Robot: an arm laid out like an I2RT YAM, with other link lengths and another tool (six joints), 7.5 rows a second.
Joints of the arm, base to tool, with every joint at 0 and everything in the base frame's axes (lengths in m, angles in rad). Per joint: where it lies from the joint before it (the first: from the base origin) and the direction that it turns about. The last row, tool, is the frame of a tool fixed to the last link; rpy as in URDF.
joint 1: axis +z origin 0 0 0.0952
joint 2: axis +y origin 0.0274 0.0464 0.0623
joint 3: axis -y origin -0.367 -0.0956 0
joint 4: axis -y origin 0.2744 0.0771 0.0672
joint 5: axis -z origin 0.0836 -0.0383 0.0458
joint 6: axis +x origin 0.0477 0 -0.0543
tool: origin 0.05 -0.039 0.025 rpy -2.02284 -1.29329 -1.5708
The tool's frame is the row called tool.
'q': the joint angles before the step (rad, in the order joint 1, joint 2, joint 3, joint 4, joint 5, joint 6). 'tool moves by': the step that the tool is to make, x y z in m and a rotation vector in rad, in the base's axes. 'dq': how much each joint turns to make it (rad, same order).
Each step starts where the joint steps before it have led.
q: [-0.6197, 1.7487, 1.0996, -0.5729, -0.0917, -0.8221]
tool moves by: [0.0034, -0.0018, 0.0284, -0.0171, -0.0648, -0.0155]
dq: [-0.0001, -0.0380, 0.0369, -0.0099, -0.0163, 0.0233]
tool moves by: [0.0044, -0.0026, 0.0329, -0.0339, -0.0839, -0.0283]
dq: [0.0037, -0.0400, 0.0377, 0.0145, -0.0046, 0.0382]
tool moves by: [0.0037, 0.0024, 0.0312, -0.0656, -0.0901, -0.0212]
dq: [0.0167, -0.0472, 0.0091, 0.0582, 0.0222, 0.0309]
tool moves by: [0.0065, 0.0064, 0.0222, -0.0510, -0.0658, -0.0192]
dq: [0.0304, -0.0284, 0.0076, 0.0496, 0.0355, 0.0353]
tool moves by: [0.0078, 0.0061, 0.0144, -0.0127, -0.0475, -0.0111]
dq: [0.0269, -0.0089, 0.0177, 0.0222, 0.0147, 0.0378]
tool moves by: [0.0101, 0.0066, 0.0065, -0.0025, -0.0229, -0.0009]
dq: [0.0287, 0.0064, 0.0187, 0.0097, 0.0137, 0.0278]
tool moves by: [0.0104, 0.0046, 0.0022, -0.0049, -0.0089, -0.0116]
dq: [0.0274, 0.0154, 0.0182, 0.0077, 0.0275, 0.0276]
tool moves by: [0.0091, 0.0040, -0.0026, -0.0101, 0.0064, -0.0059]
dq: [0.0232, 0.0179, 0.0095, 0.0071, 0.0290, 0.0121]
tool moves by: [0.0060, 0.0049, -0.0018, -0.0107, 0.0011, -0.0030]
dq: [0.0202, 0.0084, -0.0001, 0.0118, 0.0236, 0.0092]
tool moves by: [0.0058, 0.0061, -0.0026, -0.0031, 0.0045, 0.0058]
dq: [0.0197, 0.0081, 0.0007, 0.0042, 0.0132, 0.0065]
